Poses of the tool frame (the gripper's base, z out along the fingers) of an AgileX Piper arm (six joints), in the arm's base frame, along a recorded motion.
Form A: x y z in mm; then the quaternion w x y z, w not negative.
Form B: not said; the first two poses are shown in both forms.
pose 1, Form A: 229.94, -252.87, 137.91, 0.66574, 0.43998, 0.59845, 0.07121
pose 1, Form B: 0.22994, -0.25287, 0.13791, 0.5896, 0.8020, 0.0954, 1.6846
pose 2, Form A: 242.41, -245.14, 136.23, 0.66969, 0.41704, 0.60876, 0.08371
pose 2, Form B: 0.24241, -0.24514, 0.13623, 0.5616, 0.8197, 0.1127, 1.6740
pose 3, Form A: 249.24, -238.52, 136.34, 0.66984, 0.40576, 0.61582, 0.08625
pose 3, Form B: 0.24924, -0.23852, 0.13634, 0.5465, 0.8294, 0.1162, 1.6736
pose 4, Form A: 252.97, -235.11, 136.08, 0.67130, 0.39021, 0.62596, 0.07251
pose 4, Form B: 0.25297, -0.23511, 0.13608, 0.5265, 0.8445, 0.0978, 1.6697
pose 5, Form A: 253.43, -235.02, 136.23, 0.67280, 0.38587, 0.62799, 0.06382
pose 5, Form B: 0.25343, -0.23502, 0.13623, 0.5216, 0.8488, 0.0863, 1.6656
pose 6, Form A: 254.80, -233.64, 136.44, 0.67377, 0.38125, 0.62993, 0.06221
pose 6, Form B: 0.25480, -0.23364, 0.13644, 0.5159, 0.8525, 0.0842, 1.6630
